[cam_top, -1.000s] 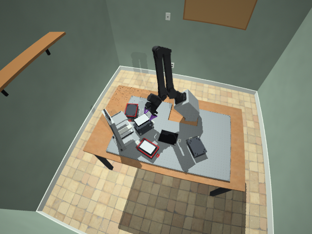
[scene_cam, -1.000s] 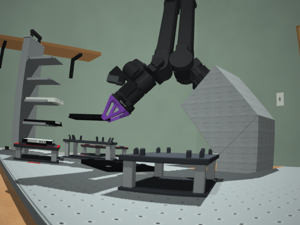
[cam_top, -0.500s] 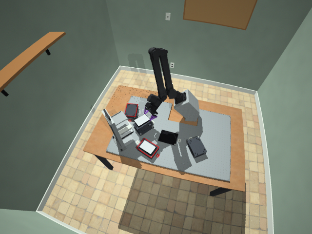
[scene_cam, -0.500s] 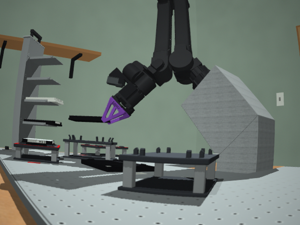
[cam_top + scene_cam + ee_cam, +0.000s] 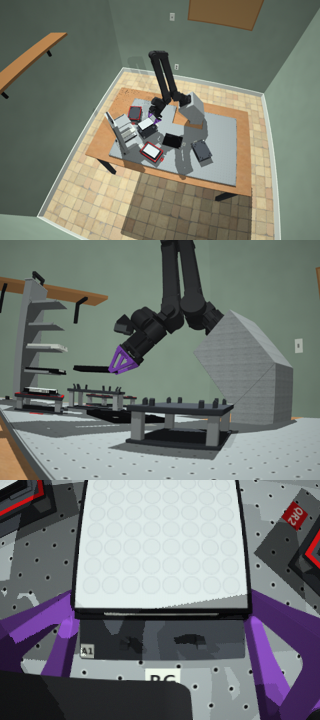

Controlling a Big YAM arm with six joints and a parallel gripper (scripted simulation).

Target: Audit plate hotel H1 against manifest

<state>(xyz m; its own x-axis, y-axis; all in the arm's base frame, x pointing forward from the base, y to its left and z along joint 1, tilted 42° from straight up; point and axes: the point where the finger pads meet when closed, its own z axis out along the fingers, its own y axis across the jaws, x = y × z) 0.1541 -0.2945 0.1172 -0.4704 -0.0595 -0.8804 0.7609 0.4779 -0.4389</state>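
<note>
Right now the regrip nest is 70 mm below my hand, 40 mm to the right of it and 30 mm ahead of it. The rest, counted from my hand: H1 deck label: 200 mm ahead, 120 mm below, 80 mm to the right; then RG deck label: 120 mm below, 40 mm to the left, 30 mm behind; then QR2 deck label: 190 mm to the right, 120 mm below, 40 mm behind.
</note>
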